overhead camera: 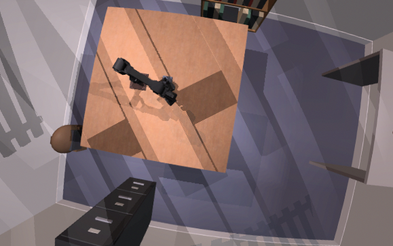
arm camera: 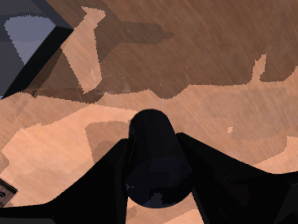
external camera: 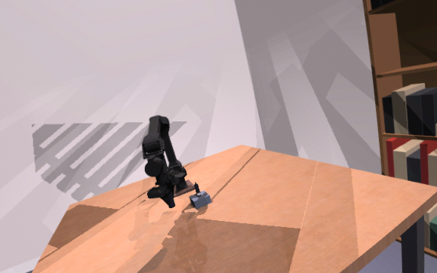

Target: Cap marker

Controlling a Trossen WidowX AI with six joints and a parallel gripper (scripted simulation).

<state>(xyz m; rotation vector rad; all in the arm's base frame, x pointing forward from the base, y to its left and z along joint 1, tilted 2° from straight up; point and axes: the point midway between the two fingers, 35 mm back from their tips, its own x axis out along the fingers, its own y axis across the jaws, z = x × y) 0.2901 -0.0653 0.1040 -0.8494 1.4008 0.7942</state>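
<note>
Right now the blue-grey holder block is 120 mm to the left of my gripper tip, 50 mm below it and 50 mm behind it. From my gripper tip the other things lie so: dark marker cap (10 mm above).
</note>
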